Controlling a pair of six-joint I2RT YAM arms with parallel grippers.
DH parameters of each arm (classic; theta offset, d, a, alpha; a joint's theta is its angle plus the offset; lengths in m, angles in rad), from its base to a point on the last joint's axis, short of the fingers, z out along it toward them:
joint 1: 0 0.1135 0.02 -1.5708
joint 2: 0 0 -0.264 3.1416
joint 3: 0.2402 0 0.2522 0
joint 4: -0.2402 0 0.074 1.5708
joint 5: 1.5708 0 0 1.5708
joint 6: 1.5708 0.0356 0 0
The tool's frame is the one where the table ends.
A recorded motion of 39 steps. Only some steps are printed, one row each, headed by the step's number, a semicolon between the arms.
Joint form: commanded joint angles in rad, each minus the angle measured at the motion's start. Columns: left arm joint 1, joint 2, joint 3, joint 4, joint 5, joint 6; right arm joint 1, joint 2, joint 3, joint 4, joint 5, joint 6.
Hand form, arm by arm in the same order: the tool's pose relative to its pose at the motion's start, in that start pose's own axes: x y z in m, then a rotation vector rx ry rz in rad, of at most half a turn. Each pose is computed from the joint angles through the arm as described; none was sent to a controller.
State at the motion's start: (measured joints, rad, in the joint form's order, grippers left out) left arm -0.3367 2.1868 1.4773 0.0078 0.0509 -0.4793; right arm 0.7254 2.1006 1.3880 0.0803 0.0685 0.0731
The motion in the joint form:
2: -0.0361 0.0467 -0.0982 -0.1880 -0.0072 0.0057; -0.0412 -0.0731 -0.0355 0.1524 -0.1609 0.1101
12: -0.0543 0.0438 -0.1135 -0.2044 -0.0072 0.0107; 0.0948 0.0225 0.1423 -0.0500 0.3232 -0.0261
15: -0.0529 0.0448 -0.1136 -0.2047 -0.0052 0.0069; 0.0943 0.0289 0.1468 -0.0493 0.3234 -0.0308
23: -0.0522 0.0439 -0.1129 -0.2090 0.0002 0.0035; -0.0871 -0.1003 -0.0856 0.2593 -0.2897 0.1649
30: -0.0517 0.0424 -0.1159 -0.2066 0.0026 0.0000; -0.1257 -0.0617 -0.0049 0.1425 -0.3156 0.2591
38: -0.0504 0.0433 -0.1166 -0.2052 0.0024 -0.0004; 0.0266 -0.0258 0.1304 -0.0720 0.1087 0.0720
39: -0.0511 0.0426 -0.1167 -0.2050 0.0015 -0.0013; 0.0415 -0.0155 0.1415 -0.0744 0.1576 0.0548
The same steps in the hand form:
2: 0.0703 0.0194 0.0126 -0.1386 0.3041 0.0176; -0.0282 -0.0129 -0.0221 -0.1484 -0.1729 0.1285
12: 0.0795 0.0154 0.0112 -0.1412 0.3357 0.0356; -0.0343 0.0371 -0.0066 0.2394 -0.0948 -0.0621
15: 0.0796 0.0160 0.0114 -0.1416 0.3372 0.0304; -0.0339 0.0371 -0.0048 0.2403 -0.0931 -0.0668
23: 0.0795 0.0161 0.0110 -0.1391 0.3416 0.0254; -0.0307 -0.0296 -0.0304 -0.2516 -0.2410 0.1838
30: 0.0797 0.0163 0.0107 -0.1375 0.3415 0.0211; -0.0354 -0.0467 -0.0208 -0.2438 -0.1592 0.3033
38: 0.0797 0.0170 0.0109 -0.1385 0.3411 0.0197; -0.0459 0.0111 -0.0175 0.0767 -0.0943 0.0675
39: 0.0797 0.0167 0.0108 -0.1387 0.3402 0.0196; -0.0458 0.0168 -0.0156 0.1139 -0.0971 0.0439

